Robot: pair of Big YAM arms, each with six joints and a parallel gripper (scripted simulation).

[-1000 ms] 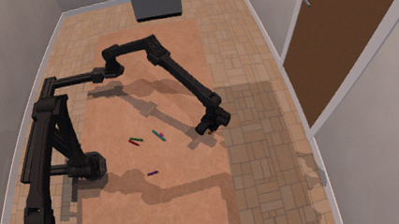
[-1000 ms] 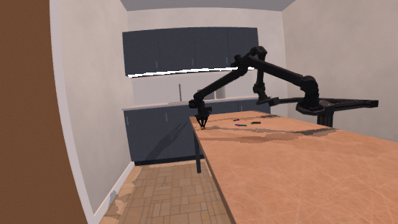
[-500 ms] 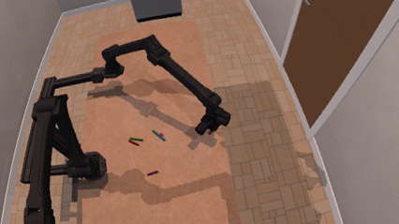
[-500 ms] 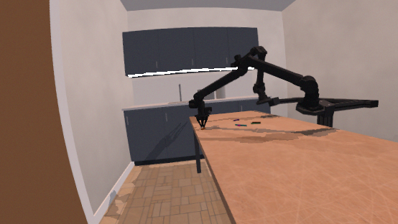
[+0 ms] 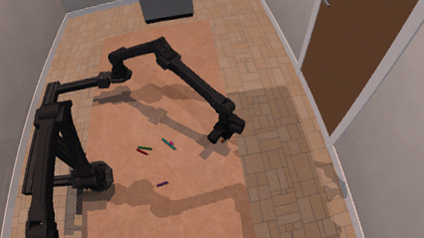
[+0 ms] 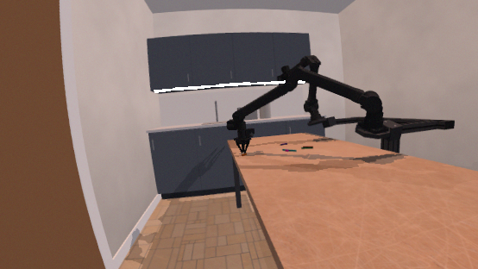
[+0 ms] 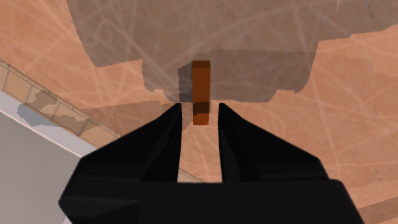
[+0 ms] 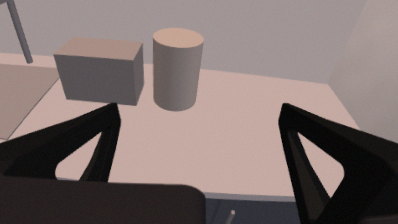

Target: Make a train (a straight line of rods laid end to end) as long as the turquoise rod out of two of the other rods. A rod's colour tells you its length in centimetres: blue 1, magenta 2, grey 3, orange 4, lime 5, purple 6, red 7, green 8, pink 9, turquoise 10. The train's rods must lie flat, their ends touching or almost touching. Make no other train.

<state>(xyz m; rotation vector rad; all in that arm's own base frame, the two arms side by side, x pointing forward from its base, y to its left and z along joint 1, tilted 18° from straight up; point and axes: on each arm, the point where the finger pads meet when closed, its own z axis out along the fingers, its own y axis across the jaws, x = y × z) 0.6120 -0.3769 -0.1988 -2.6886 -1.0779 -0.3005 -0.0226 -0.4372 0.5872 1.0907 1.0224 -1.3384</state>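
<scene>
My left hand is 20 mm above the orange rod. Round my left hand: red rod 460 mm behind, 60 mm to the right, 20 mm below; then green rod 450 mm behind, 40 mm to the right, 20 mm below; then turquoise rod 310 mm behind, 20 mm to the right, 20 mm below.
</scene>
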